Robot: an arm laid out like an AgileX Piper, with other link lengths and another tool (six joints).
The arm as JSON. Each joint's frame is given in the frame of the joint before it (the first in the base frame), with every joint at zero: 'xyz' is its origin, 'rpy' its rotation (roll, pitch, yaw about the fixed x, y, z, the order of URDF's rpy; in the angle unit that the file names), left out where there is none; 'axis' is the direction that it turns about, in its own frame. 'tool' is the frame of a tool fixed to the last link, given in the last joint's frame.
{
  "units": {
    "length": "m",
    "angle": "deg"
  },
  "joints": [
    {
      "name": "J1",
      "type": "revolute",
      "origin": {
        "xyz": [
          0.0,
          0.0,
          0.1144
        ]
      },
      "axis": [
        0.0,
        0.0,
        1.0
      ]
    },
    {
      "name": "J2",
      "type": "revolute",
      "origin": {
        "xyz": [
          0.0,
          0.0,
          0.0
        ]
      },
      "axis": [
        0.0,
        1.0,
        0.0
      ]
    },
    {
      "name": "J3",
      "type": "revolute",
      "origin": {
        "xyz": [
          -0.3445,
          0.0,
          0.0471
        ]
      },
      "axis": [
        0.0,
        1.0,
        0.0
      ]
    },
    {
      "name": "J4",
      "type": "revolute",
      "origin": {
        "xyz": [
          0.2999,
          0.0,
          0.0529
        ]
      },
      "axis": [
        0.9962,
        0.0,
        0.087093
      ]
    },
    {
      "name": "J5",
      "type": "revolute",
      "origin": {
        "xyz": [
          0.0,
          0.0,
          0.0
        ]
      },
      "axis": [
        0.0,
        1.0,
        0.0
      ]
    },
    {
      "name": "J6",
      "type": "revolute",
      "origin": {
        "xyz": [
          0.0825,
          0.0,
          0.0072
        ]
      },
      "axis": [
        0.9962,
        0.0,
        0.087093
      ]
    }
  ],
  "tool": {
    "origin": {
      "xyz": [
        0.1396,
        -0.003,
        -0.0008
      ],
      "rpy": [
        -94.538,
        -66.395,
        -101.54
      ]
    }
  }
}
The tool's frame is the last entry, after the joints.
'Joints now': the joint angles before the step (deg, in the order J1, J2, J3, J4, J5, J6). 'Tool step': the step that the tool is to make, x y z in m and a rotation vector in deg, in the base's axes. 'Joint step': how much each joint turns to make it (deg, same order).
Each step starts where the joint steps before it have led.
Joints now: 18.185 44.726 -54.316 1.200 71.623 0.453
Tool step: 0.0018 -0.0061 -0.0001 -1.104 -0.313 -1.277
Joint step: -0.034 -0.002 0.009 -1.726 0.035 0.963
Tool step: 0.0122 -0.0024 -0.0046 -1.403 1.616 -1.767
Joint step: 0.011 2.861 -0.624 -1.735 -0.226 1.625
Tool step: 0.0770 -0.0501 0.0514 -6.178 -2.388 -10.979
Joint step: -10.831 12.874 -14.914 -5.930 0.945 -1.523
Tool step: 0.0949 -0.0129 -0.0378 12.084 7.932 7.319
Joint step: -16.842 19.152 -9.309 23.014 -0.188 -22.824
